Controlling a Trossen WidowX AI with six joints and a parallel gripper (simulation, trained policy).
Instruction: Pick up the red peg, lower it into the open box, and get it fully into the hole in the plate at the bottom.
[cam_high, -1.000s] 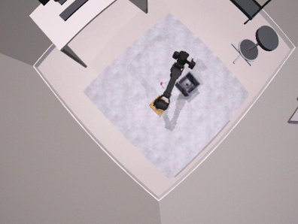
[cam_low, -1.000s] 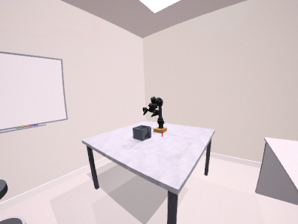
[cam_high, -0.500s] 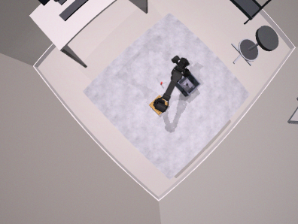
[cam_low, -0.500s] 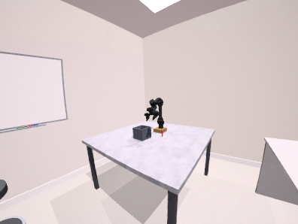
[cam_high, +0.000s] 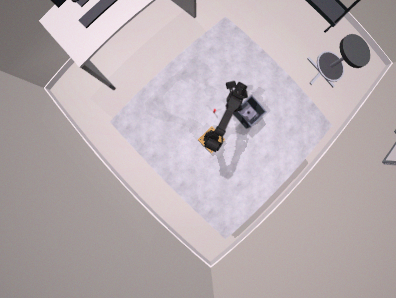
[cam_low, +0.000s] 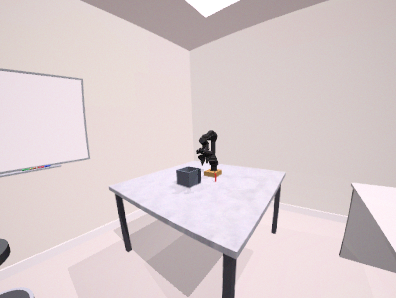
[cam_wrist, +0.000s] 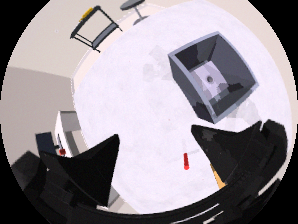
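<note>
My gripper tip is 150 mm above the red peg, 140 mm past it and 10 mm to the right of it. From my gripper tip the other things lie so: light grey plate (160 mm to the right, 150 mm below, 50 mm ahead).
</note>
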